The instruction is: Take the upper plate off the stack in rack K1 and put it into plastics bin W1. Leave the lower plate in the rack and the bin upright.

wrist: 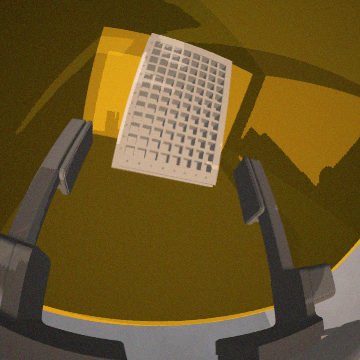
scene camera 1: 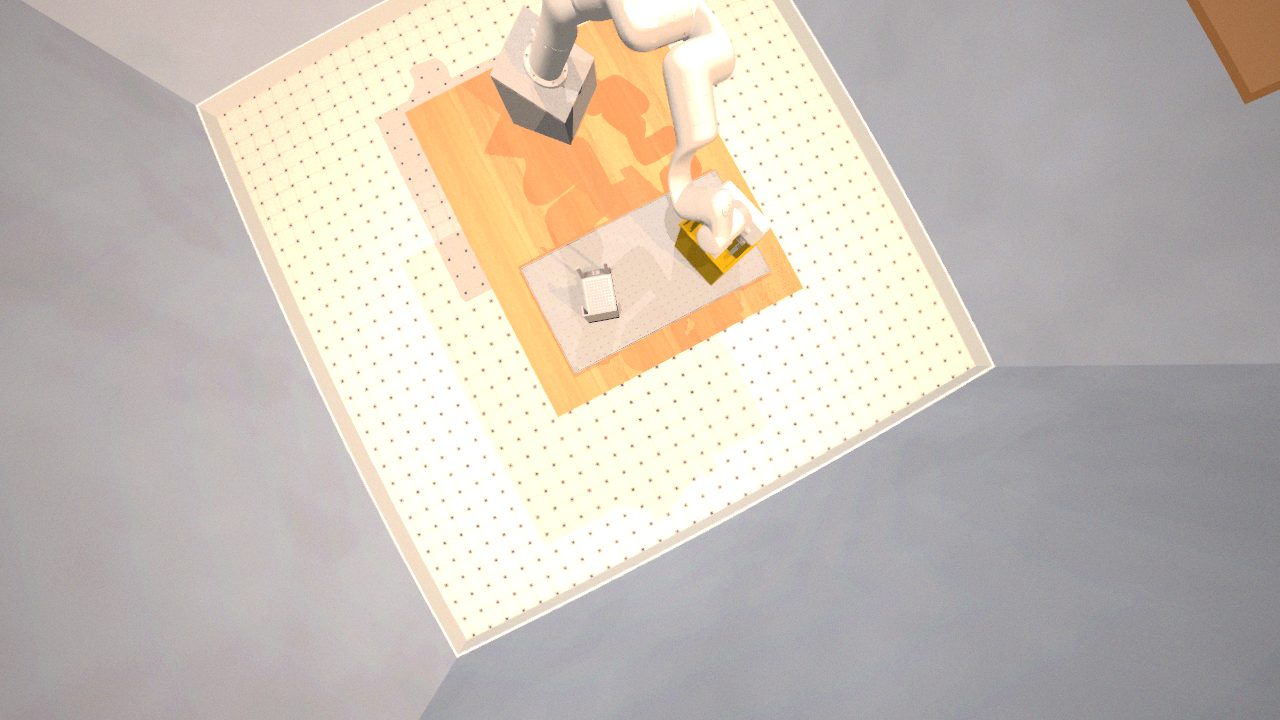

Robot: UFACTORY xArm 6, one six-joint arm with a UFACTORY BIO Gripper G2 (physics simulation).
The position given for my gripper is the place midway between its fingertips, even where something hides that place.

Observation:
I see my gripper (scene camera 1: 717, 238), a yellow plastics bin W1 (scene camera 1: 711, 269) and a cream gridded plate (wrist: 173, 123).
The yellow plastics bin W1 shows as well in the wrist view (wrist: 125, 247). My gripper also shows in the wrist view (wrist: 169, 146).

